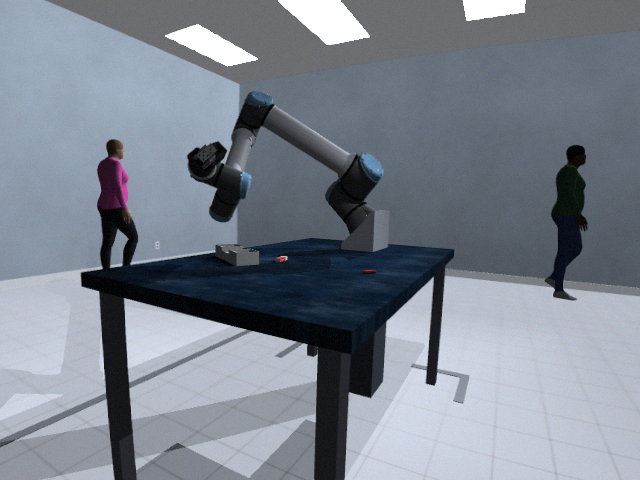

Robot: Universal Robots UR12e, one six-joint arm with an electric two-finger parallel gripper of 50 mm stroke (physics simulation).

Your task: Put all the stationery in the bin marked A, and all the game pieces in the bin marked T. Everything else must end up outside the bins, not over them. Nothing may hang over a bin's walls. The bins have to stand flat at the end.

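Places are measured from the arm's base along level axes (x ahead, y left, z up), in millimetres.
Pixels of known places: gripper, fingertip midpoint: (207, 152); arm's base, link origin: (366, 226).
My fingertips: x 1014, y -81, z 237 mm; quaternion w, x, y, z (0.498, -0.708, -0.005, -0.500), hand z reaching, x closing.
Ahead of a thing's pixels: the offset from my fingertips to its top centre. Level surfaces: height alone.
Grey open bins @[dx -323, dy -180, dz -303 mm] (245, 257) stand flat on the dark blue table, left of its middle. They look joined from here, and neither their letters nor their contents can be made out. A small red and white thing @[dx -417, dy -37, dz -337 mm] (280, 258) lies just right of the bins. A small red thing @[dx -384, dy +331, dz -339 mm] (369, 271) lies farther right, near the table's right side. Both are too small to identify. My gripper (210, 153) is held high above and left of the bins, tilted away from straight down. It is shut on something that cannot be made out against its dark body.
The arm's grey base mount (381, 230) stands at the back right of the blue table @[dz -350 mm] (289, 294). The arm reaches over the table to the left. A person in pink (112, 183) is behind at the left, and a person in green (570, 191) is at the right, both away from the table.
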